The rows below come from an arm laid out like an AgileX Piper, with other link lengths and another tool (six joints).
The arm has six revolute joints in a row. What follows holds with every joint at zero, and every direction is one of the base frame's. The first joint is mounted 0.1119 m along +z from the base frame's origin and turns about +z. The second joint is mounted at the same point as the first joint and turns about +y. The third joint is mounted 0.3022 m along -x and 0.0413 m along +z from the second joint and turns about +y. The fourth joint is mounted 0.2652 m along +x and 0.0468 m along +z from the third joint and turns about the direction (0.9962, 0, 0.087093). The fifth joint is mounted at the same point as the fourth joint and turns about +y. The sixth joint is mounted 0.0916 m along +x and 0.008 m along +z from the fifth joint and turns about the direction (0.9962, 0, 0.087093). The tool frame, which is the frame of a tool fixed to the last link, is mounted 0.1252 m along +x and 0.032 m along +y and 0.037 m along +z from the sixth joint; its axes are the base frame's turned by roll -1.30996, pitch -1.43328 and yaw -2.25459 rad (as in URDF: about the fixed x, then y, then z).
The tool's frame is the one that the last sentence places.
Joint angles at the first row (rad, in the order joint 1, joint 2, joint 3, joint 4, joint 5, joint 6):
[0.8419, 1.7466, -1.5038, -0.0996, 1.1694, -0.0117]
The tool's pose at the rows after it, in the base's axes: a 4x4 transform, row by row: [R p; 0 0 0 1], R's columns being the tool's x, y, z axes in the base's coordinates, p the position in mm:
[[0.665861, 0.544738, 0.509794, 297.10], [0.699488, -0.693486, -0.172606, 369.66], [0.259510, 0.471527, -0.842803, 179.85], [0, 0, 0, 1]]
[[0.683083, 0.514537, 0.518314, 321.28], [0.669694, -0.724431, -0.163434, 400.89], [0.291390, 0.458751, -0.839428, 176.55], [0, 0, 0, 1]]
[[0.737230, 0.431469, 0.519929, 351.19], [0.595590, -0.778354, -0.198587, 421.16], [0.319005, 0.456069, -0.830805, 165.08], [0, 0, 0, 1]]
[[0.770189, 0.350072, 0.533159, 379.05], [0.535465, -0.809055, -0.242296, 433.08], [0.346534, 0.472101, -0.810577, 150.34], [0, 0, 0, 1]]
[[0.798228, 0.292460, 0.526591, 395.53], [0.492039, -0.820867, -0.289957, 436.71], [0.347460, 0.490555, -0.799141, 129.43], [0, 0, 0, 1]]
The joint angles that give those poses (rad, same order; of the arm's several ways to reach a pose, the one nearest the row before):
[0.8693, 1.8563, -1.6750, -0.1040, 1.2210, -0.0132]
[0.8761, 1.9757, -1.8338, -0.1077, 1.2307, 0.0263]
[0.8761, 2.0895, -1.9680, -0.1435, 1.2348, 0.1291]
[0.8761, 2.1888, -2.0765, -0.2000, 1.2352, 0.2164]
[0.8761, 2.2603, -2.1282, -0.2416, 1.2351, 0.2857]

